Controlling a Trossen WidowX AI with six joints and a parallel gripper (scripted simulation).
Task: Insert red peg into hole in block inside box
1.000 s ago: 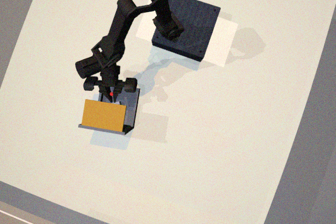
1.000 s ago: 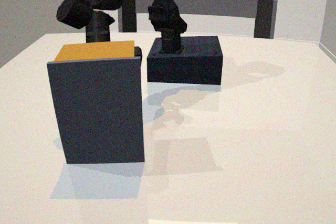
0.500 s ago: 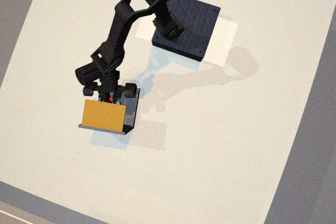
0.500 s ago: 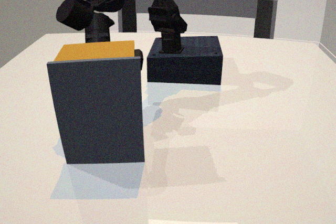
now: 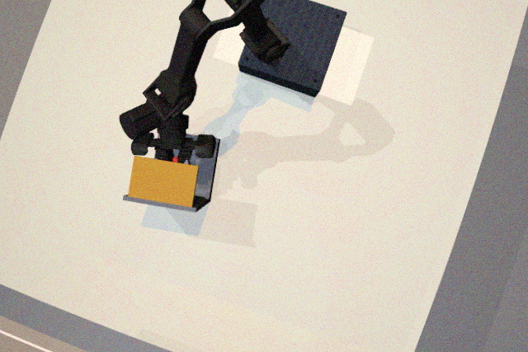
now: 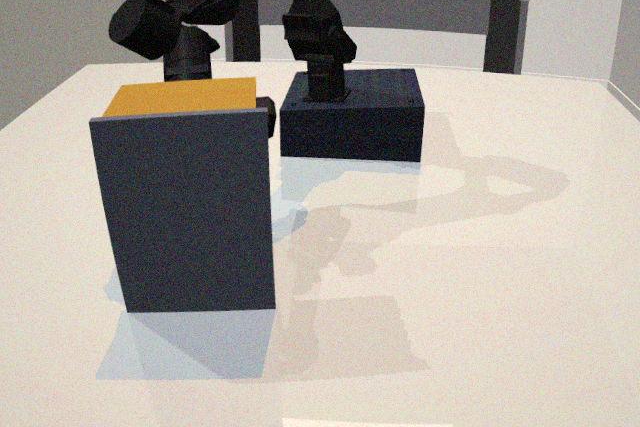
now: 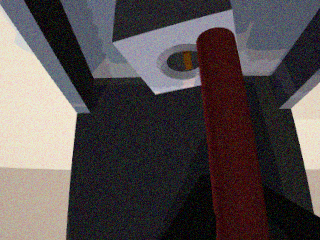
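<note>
My gripper tip is 60 mm short of the dark back wall, 20 mm to the right of it and 10 mm below it. Round my gripper tip: red peg (30 mm behind, 10 mm to the right, 10 mm below); then orange roof (20 mm ahead, 110 mm above).
</note>
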